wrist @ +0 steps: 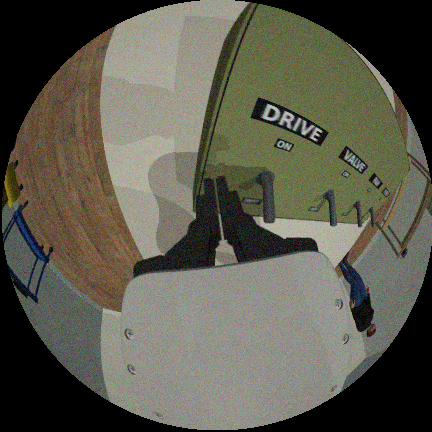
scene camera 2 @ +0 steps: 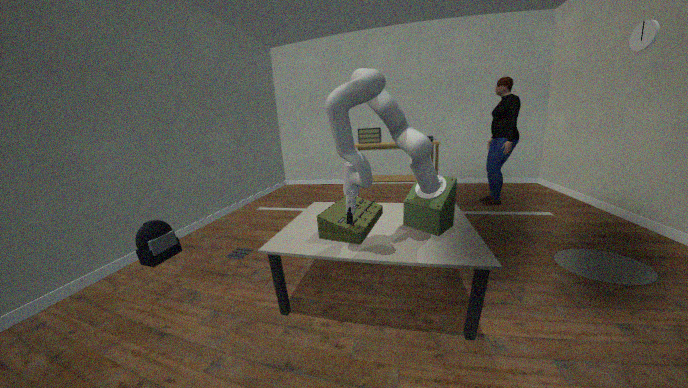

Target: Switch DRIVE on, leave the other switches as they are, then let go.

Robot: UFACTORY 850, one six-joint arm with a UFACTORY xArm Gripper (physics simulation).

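The green switch panel (scene camera 2: 332,231) (wrist: 300,65) sits on the table. The DRIVE switch (wrist: 269,197) is a grey lever beside my fingers in the wrist view, its tip pointing away from the ON label (wrist: 284,145), toward the bottom of the view. The VALVE lever (wrist: 332,209) and two smaller levers stand farther right, also pointing away from their labels. My gripper (scene camera 2: 350,223) (wrist: 215,191) is shut and empty, low at the panel, left of the DRIVE lever in the wrist view. A gap shows between fingertips and lever; whether the fingertips touch the panel face I cannot tell.
The panel stands on a pale table (scene camera 2: 300,245). A green pedestal (scene camera 2: 425,217) carries the arm's base at the right. A person (scene camera 2: 505,120) stands behind the table on the right, and a wooden shelf (scene camera 2: 382,146) stands at the back wall.
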